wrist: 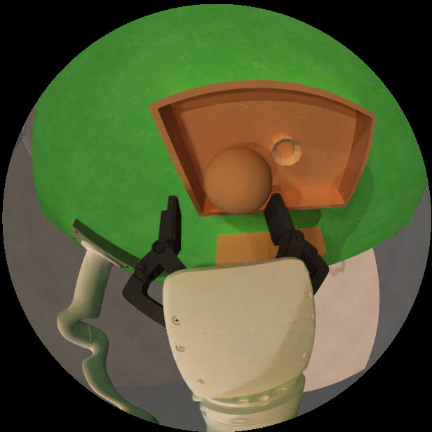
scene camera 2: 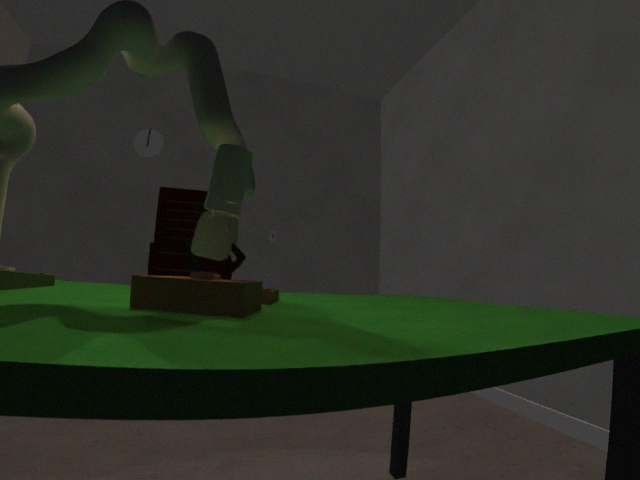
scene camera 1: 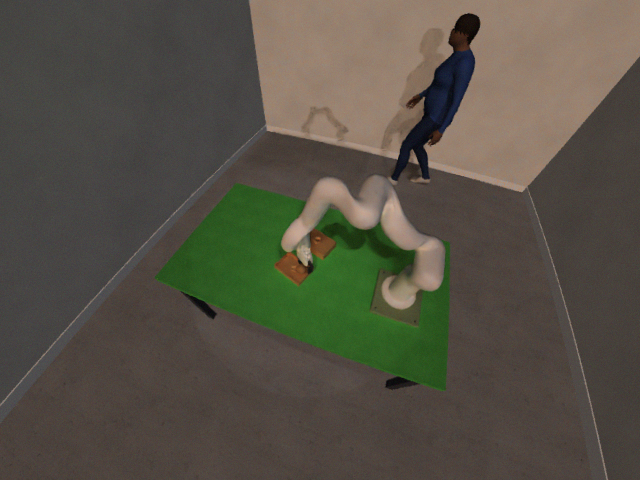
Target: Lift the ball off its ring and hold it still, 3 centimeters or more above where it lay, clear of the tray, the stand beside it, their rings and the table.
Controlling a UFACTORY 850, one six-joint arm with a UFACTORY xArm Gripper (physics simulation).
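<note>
The brown-orange ball (wrist: 238,181) (scene camera 1: 300,269) sits low inside the walled orange tray (wrist: 260,85) (scene camera 1: 287,275), near its gripper-side wall; any ring under it is hidden. An empty ring (wrist: 286,162) stands on the tray floor beside it. My gripper (wrist: 225,202) (scene camera 1: 309,266) is open and empty, at the tray's near side. In the wrist view the right fingertip overlaps the ball's lower right edge, and the left fingertip is apart from the ball, outside the tray. In scene camera 2 the fingertips are hidden behind the stand.
The orange stand (wrist: 245,247) (scene camera 1: 323,248) (scene camera 2: 196,297) is close beside the tray, under the gripper in the wrist view. A ring (scene camera 2: 205,275) sits on its top. The arm's base plate is on the green table (scene camera 1: 248,299). A person (scene camera 1: 445,93) is near the back wall.
</note>
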